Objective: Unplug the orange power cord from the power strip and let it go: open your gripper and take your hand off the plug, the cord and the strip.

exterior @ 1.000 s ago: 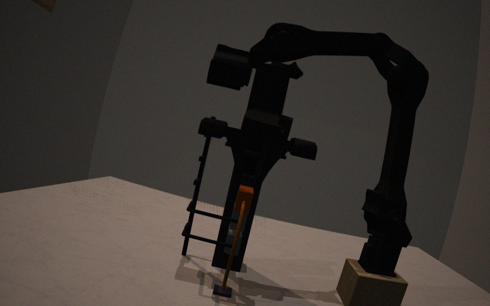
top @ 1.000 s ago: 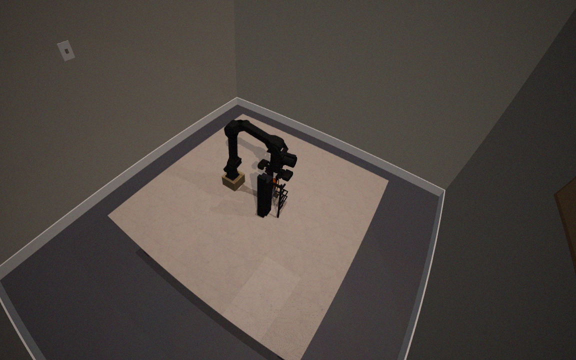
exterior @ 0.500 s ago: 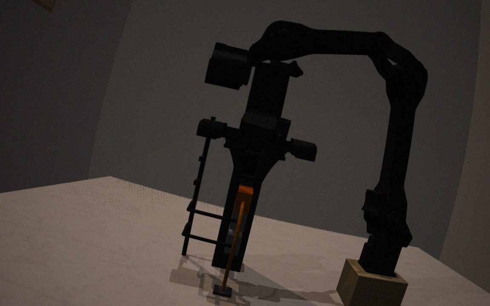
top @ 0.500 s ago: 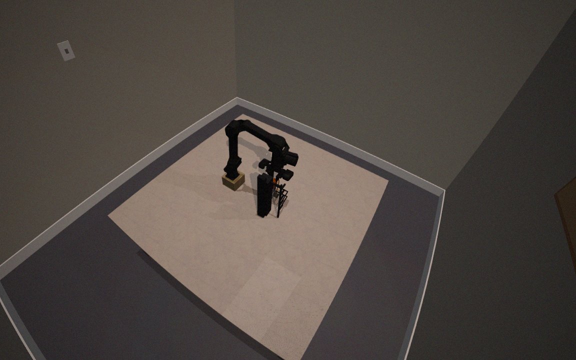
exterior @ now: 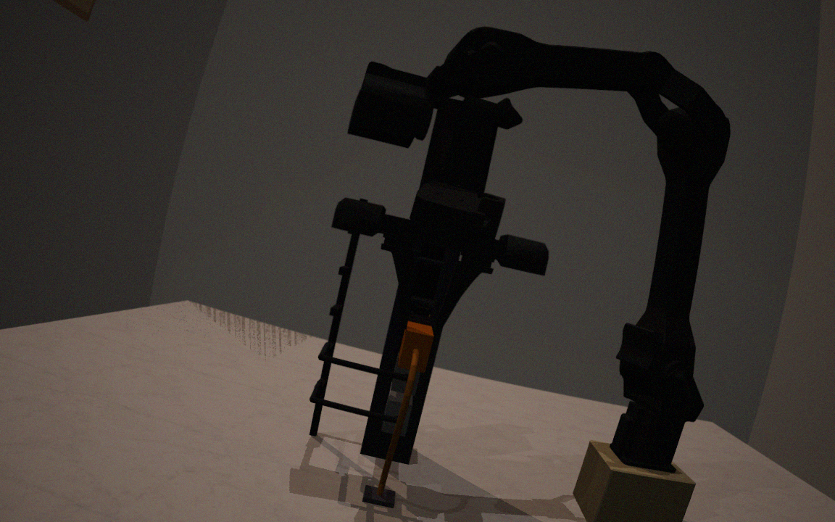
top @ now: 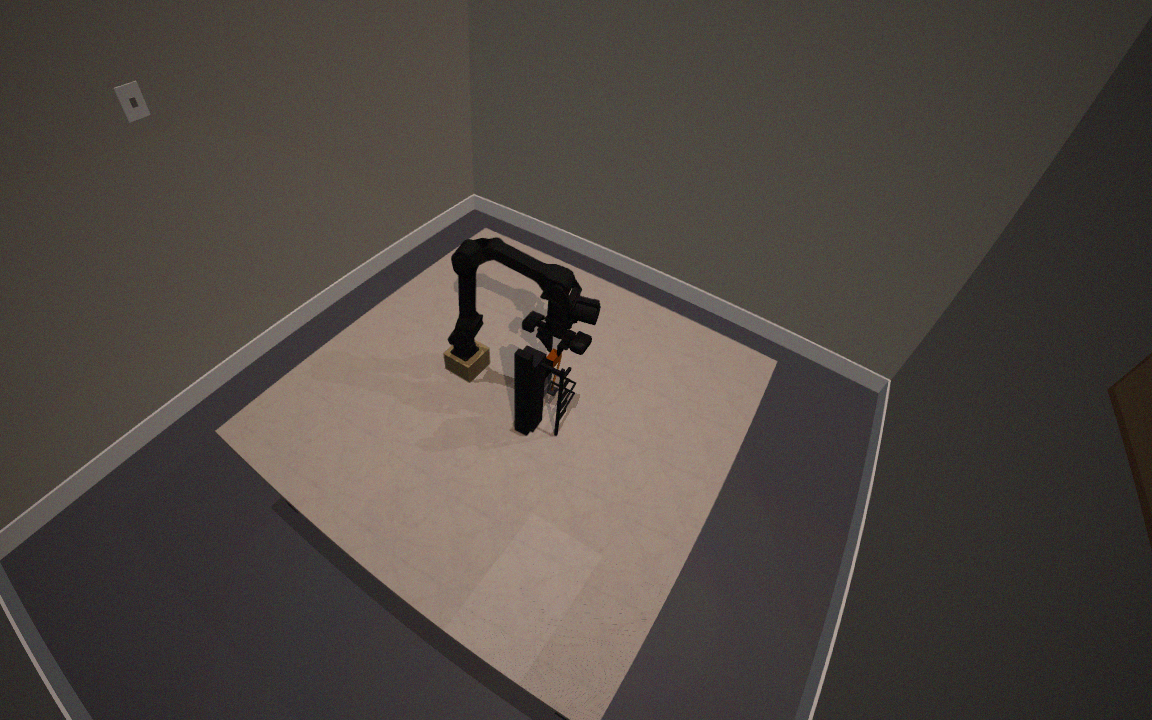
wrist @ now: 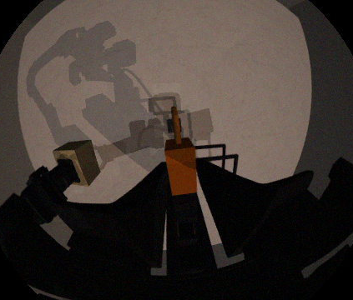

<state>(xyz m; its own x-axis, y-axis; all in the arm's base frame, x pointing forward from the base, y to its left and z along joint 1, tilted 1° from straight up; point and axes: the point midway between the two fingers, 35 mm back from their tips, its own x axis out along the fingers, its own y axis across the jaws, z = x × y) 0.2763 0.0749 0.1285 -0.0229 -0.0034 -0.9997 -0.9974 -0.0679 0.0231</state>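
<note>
Now: gripper tip 10 mm short of the orange plug and 30 mm to the left of it. The rest, counted from my gripper tip: dark block: 170 mm below.
</note>
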